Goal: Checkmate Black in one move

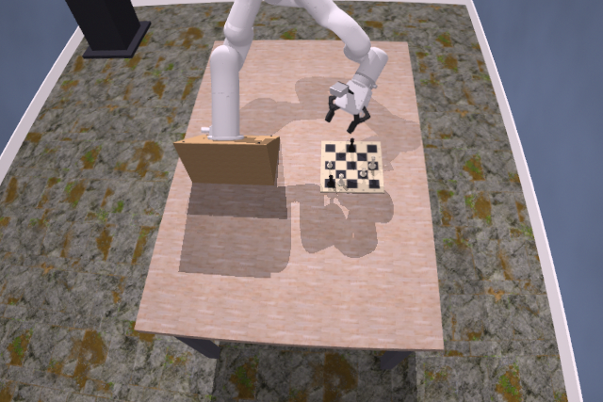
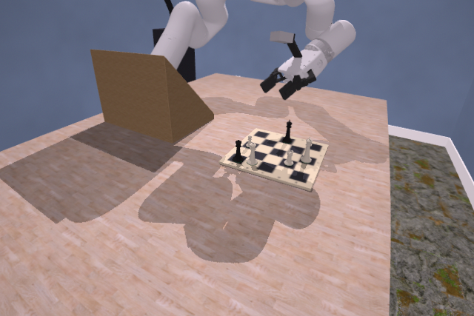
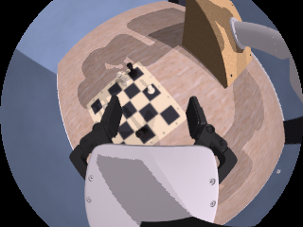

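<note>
The white chess piece lies 15 cm to the right of my hand, 11 cm below it and 2 cm ahead of it. The rest, counted from my hand: tall black piece 11 cm below, 5 cm ahead, 1 cm to the left; then white pawn 13 cm below, 8 cm to the right, 2 cm behind; then small chessboard 14 cm below, 7 cm to the right, 5 cm ahead.
</note>
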